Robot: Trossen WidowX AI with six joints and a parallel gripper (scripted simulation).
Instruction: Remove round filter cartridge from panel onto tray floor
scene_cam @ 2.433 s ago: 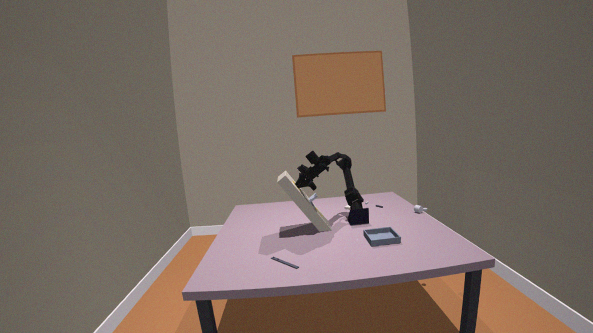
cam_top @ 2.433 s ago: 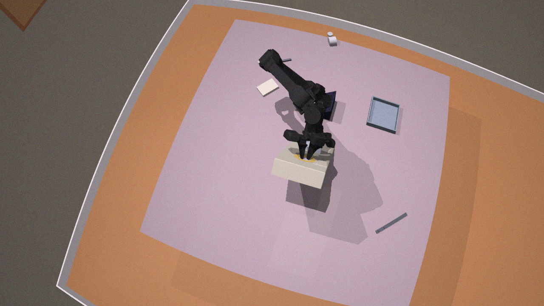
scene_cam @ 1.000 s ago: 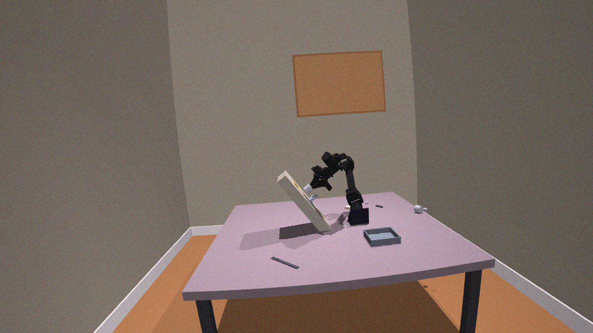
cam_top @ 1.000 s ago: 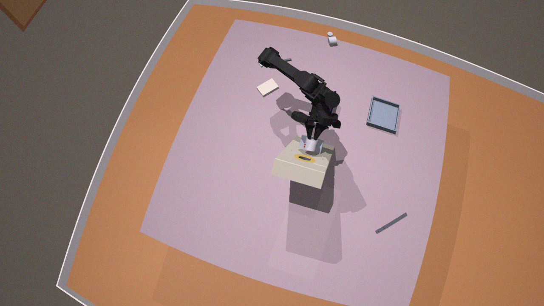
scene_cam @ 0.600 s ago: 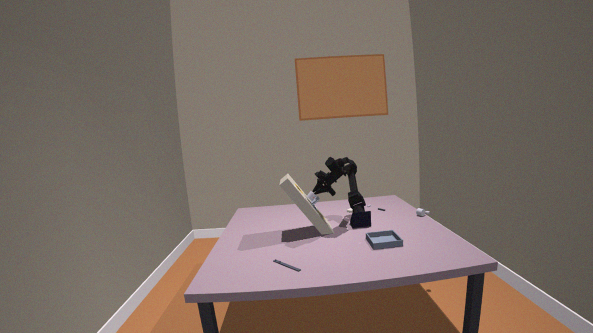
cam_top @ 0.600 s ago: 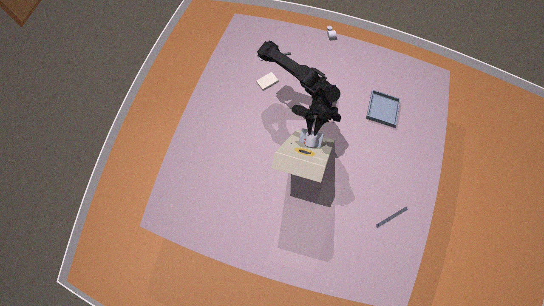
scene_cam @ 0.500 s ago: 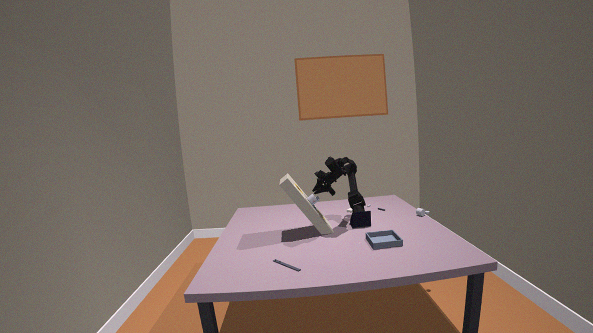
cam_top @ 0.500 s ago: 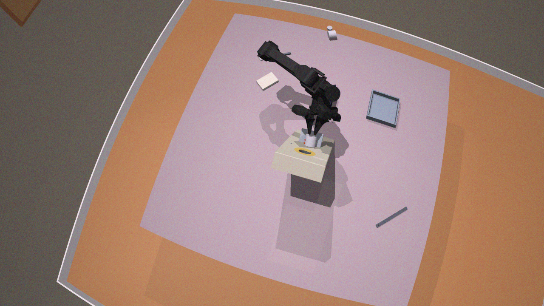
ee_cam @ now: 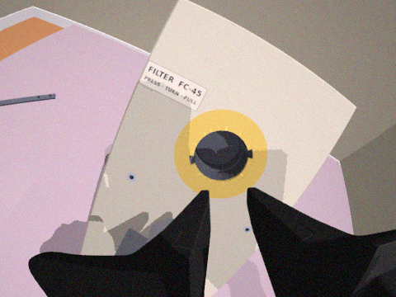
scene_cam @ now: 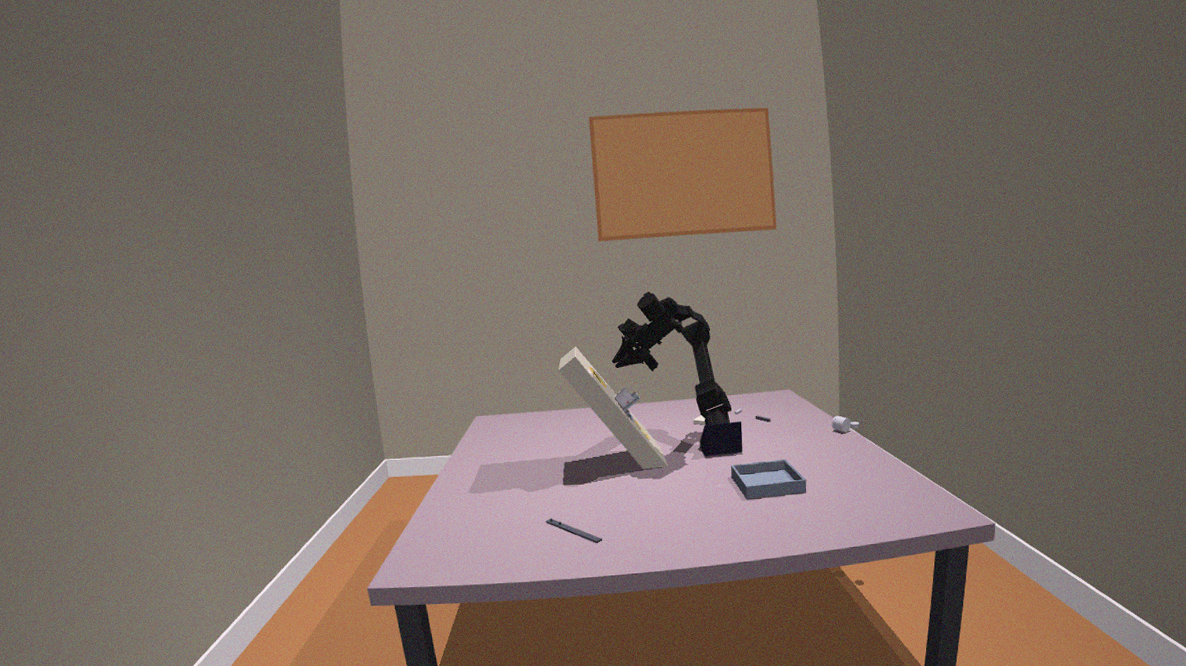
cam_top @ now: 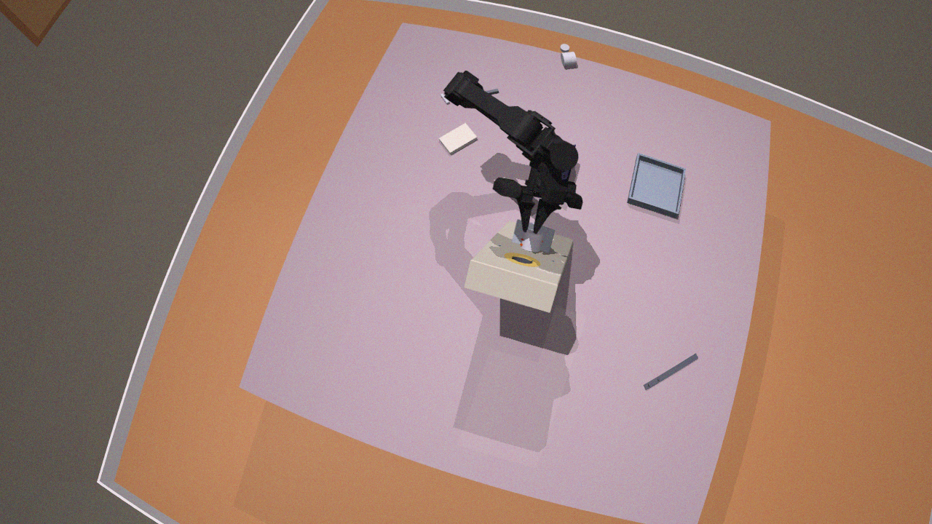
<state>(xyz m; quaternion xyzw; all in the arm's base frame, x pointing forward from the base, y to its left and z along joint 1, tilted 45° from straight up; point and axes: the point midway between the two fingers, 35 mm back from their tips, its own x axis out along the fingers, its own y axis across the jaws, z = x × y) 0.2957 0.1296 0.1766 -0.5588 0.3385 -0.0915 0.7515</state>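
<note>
My gripper tip is now 10 cm above the white round filter cartridge and 3 cm past it. The rest, counted from my gripper tip: cream pad (36 cm behind, 28 cm below, 26 cm to the right); grey tray (32 cm to the left, 32 cm behind, 28 cm below); cream service panel (12 cm below, 2 cm ahead).
</note>
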